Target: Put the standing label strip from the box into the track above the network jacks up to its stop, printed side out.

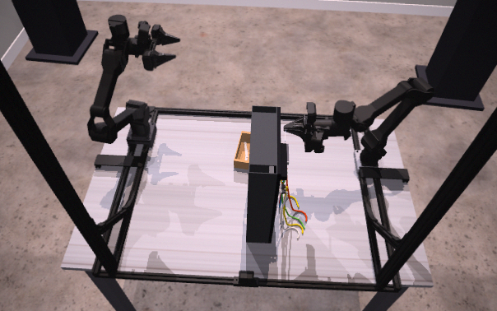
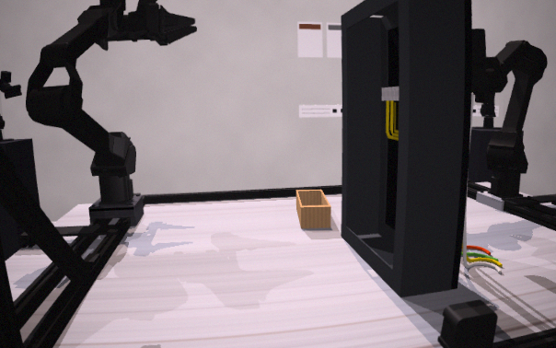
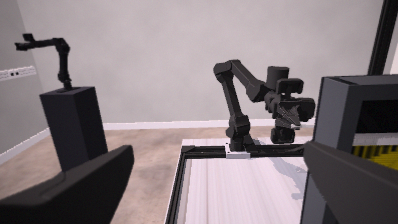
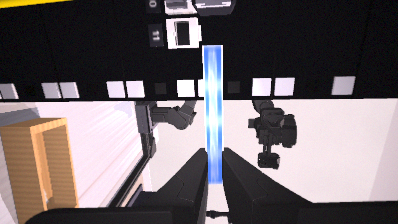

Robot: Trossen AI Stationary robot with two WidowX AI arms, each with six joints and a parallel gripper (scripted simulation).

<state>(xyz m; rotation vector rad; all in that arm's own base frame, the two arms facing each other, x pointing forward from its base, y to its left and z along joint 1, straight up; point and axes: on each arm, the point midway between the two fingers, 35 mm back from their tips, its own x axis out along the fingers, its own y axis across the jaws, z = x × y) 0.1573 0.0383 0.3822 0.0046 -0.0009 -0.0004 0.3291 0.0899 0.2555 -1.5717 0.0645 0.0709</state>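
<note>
The pale blue label strip is 2 cm behind my right hand and 3 cm to the left of it. Also, from my right hand: black frame rail (16 cm behind, 9 cm to the left, 12 cm above); then box (10 cm ahead, 17 cm to the left, 27 cm below).
</note>
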